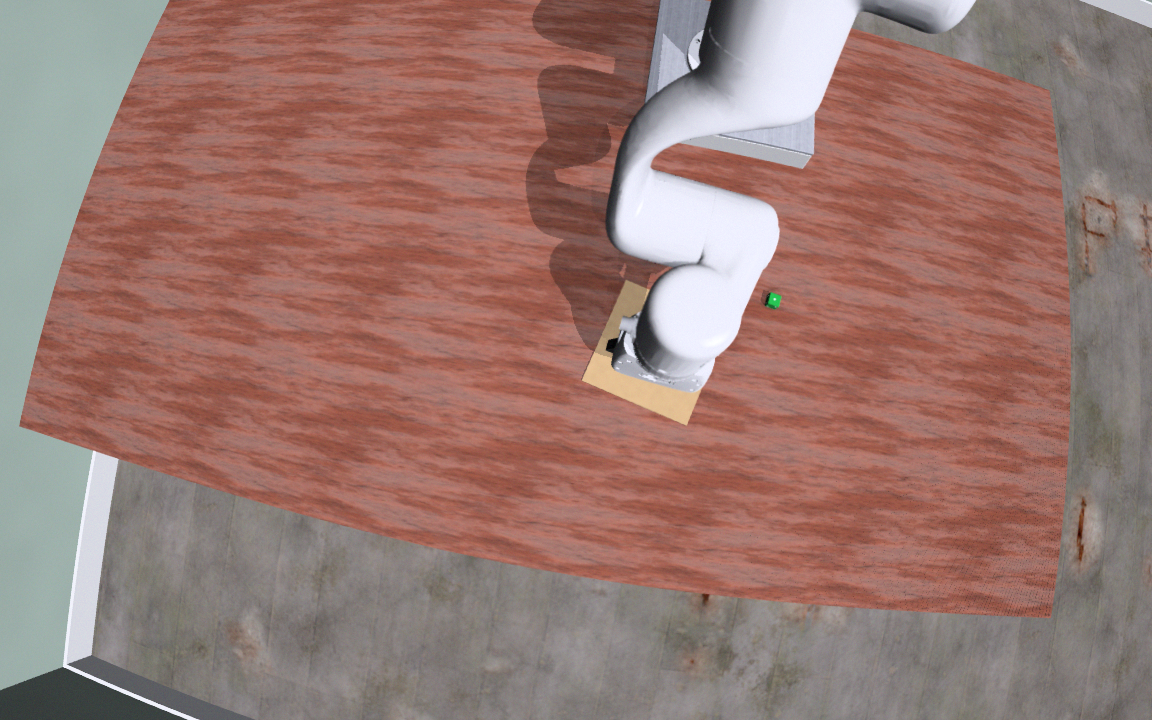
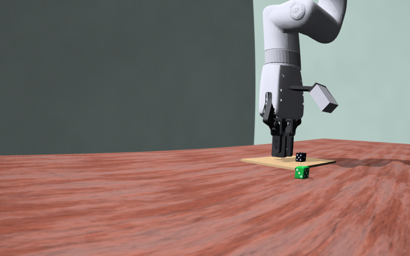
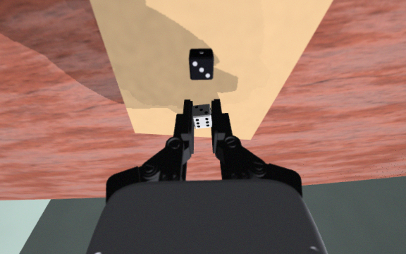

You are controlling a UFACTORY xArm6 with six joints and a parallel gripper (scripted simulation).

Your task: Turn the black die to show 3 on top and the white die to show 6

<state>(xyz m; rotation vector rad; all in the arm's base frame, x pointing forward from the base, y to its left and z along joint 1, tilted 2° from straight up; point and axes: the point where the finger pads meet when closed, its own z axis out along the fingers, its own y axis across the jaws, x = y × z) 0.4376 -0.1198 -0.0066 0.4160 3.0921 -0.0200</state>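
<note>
My gripper is now 1 cm above the white die. Also, from my hand: green die (9 cm behind, 16 cm to the left, 2 cm below); then tan mat (2 cm behind, 1 cm to the left, 3 cm below); then black die (4 cm behind, 1 cm to the left, 2 cm below).
</note>
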